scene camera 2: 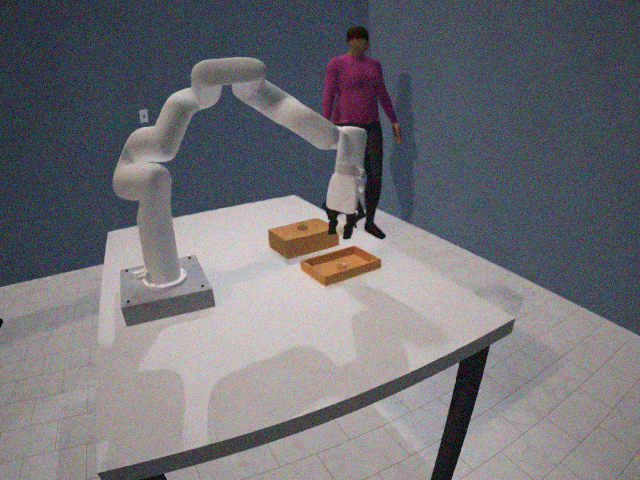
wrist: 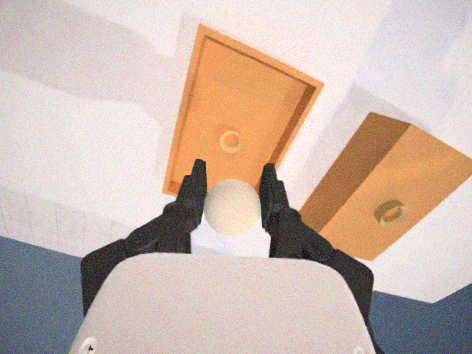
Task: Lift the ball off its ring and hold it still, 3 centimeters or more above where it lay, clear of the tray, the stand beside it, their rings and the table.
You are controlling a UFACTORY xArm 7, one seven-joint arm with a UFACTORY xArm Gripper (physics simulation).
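Frame: origin at the arm's base, x up, y left, z back, level; millimetres.
Where they show: gripper, fingertip midpoint: (scene camera 2: 339,236) (wrist: 234,175); arm's base, origin of the base link: (scene camera 2: 165,280).
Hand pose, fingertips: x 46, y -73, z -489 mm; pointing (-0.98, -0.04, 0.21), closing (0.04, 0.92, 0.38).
Observation:
Things, the pixels of their top centre, and the offset from my fingertips. Level surfaces: height alone.
- cream ball, middle of its top: (wrist: 232,228) (scene camera 2: 343,221) dy +7, dx +38, dz -18 mm
- orange tray, middle of its top: (wrist: 231,145) (scene camera 2: 340,259) dy +0, dx -72, dz -3 mm
- white table, its level: dx -100 mm
A cream ball (wrist: 232,207) sits between the two black fingers of my gripper (wrist: 234,175) (scene camera 2: 340,235), which is shut on it. In the scene view the ball (scene camera 2: 340,228) is partly hidden by the fingers. The gripper holds it in the air, above the level of the tray's rim and apart from the tray. The orange tray (scene camera 2: 313,274) (wrist: 260,59) lies on the table, and its small pale ring (scene camera 2: 341,265) (wrist: 222,142) shows bare on the tray floor.
The orange block-shaped stand (scene camera 2: 305,246) (wrist: 350,175) is beside the tray, with a ring (scene camera 2: 302,227) (wrist: 405,215) on its top. Both are on the white table (scene camera 2: 258,320). A person in a magenta top (scene camera 2: 356,87) stands behind the table, beyond the arm.

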